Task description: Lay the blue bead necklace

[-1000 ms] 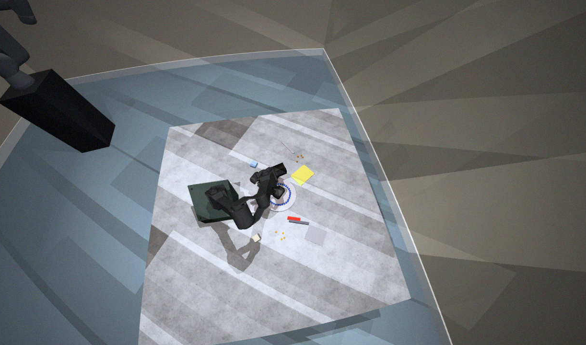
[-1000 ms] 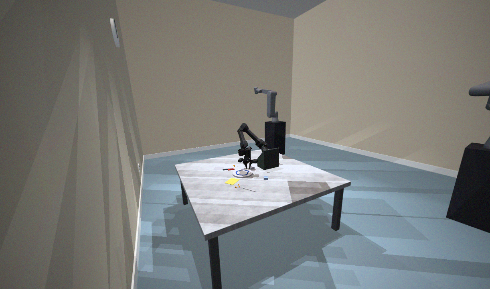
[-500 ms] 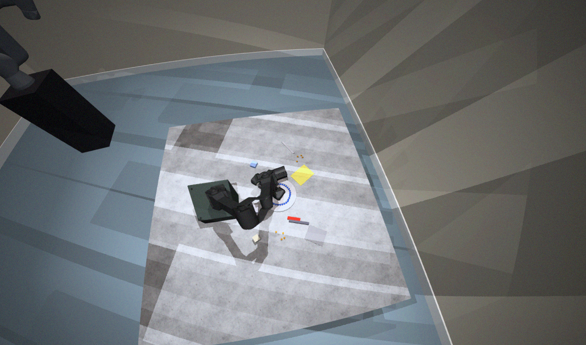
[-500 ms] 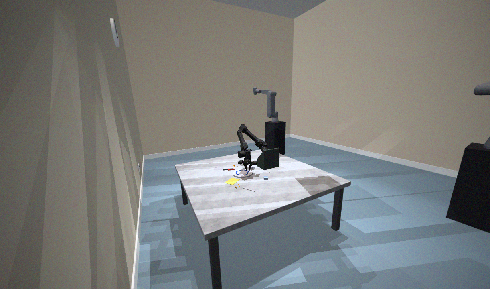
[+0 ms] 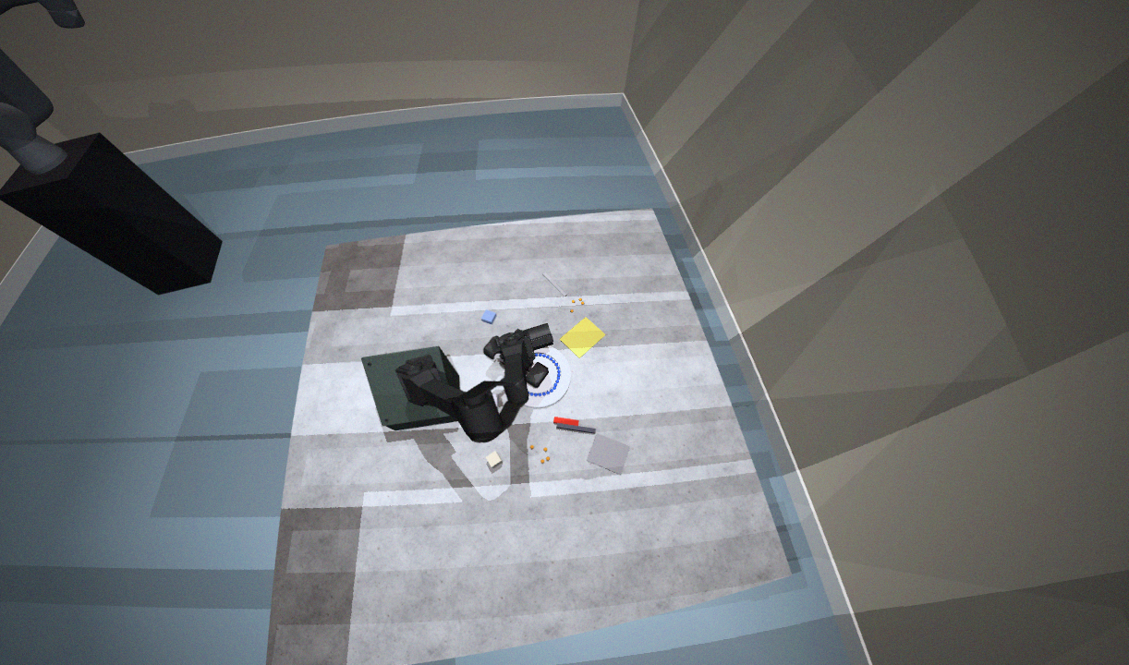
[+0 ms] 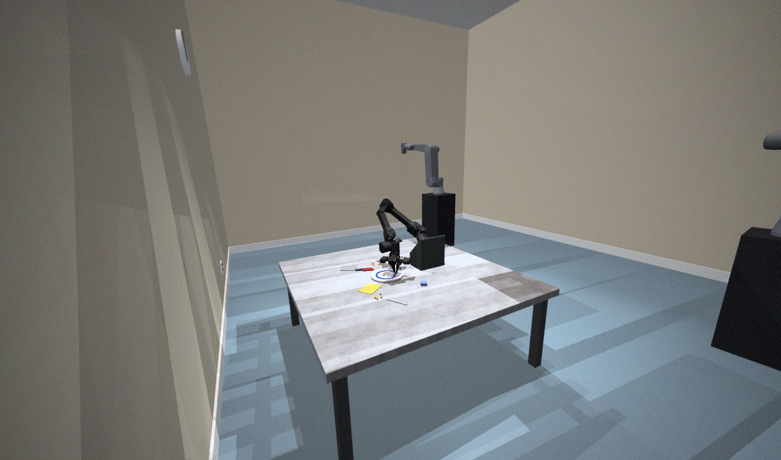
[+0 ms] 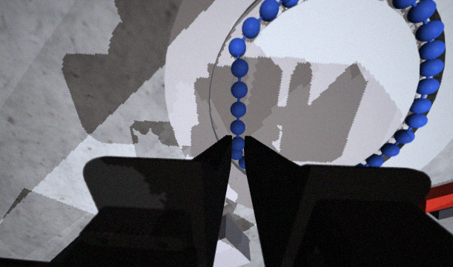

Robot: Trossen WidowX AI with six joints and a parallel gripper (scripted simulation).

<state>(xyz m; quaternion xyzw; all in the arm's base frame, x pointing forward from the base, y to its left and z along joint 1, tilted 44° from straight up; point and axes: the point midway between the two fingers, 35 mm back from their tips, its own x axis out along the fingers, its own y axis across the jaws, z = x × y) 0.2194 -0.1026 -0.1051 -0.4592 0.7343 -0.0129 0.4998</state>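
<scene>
My gripper tip is 50 mm short of the round white bead board, 20 mm to the left of it and 10 mm above it. From my gripper tip the other things lie so: blue block (50 mm behind, 210 mm to the left, 10 mm below); yellow sheet (220 mm ahead, 70 mm to the left, 10 mm below); grey tool (110 mm ahead, 190 mm to the right, 10 mm below).
</scene>
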